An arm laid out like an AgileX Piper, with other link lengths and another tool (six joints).
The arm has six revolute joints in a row. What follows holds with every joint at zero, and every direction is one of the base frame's. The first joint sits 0.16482 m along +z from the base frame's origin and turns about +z. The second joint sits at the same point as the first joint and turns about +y. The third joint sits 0.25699 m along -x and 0.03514 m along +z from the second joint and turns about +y. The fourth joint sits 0.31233 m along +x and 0.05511 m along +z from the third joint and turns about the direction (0.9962, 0, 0.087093). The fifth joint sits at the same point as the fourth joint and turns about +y. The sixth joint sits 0.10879 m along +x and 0.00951 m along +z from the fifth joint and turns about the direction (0.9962, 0, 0.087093). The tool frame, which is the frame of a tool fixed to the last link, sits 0.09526 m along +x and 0.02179 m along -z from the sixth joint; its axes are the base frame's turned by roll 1.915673, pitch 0.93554 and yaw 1.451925 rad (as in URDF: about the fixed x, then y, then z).
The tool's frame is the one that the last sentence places.
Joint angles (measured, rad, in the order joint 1, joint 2, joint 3, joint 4, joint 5, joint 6), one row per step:
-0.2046 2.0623 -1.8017 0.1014 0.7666 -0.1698
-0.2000 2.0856 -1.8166 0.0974 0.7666 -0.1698
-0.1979 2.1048 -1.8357 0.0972 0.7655 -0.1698
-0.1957 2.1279 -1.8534 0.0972 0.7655 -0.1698
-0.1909 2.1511 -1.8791 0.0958 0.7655 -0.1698
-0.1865 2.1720 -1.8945 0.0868 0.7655 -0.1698
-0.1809 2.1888 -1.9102 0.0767 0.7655 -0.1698
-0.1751 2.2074 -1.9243 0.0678 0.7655 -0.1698
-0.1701 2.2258 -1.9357 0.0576 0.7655 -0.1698
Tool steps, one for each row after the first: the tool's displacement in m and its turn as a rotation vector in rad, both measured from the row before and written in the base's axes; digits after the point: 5 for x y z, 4 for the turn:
0.00336 0.00131 -0.00710 -0.0022 0.0090 0.0053
0.00424 0.00032 -0.00299 -0.0004 -0.0009 0.0020
0.00366 0.00055 -0.00598 0.0011 0.0053 0.0022
0.00546 0.00152 -0.00289 -0.0018 -0.0022 0.0051
0.00298 0.00056 -0.00593 -0.0077 0.0071 0.0061
0.00316 0.00108 -0.00349 -0.0095 0.0029 0.0075
0.00277 0.00150 -0.00523 -0.0078 0.0060 0.0075
0.00202 0.00096 -0.00625 -0.0086 0.0086 0.0070

